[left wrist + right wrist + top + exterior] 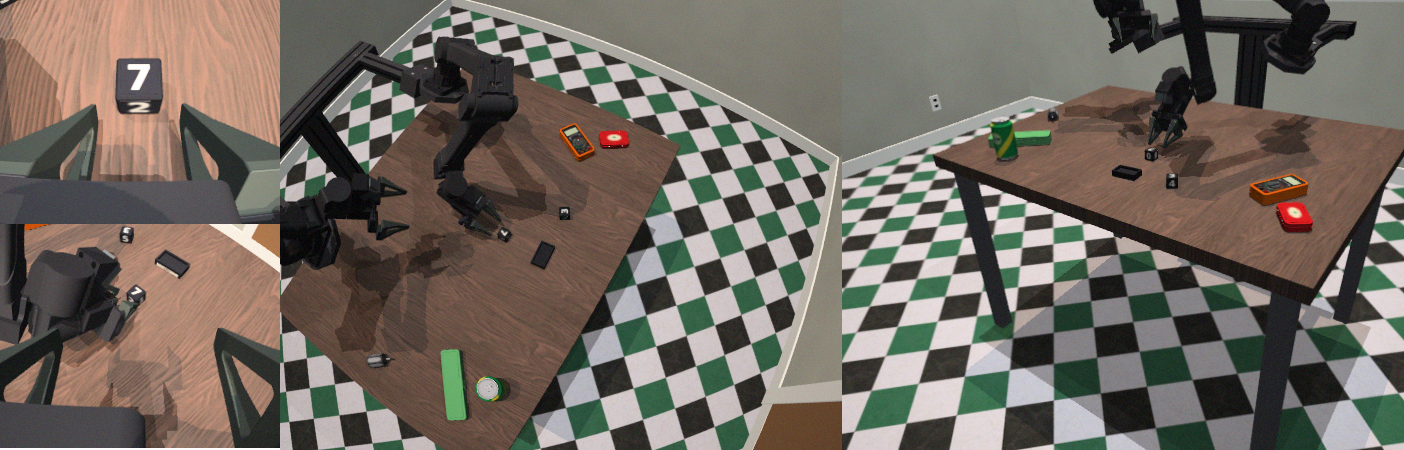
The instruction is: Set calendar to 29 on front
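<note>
The black cube lies 15 cm ahead of my left hand, 15 cm to the left of it and 2 cm below it. The rest, counted from my left hand: black calendar tray (16 cm ahead, 1 cm to the left, 3 cm below); green case (15 cm ahead, 45 cm to the right, 2 cm below); red box (16 cm ahead, 46 cm to the left, 2 cm below).
</note>
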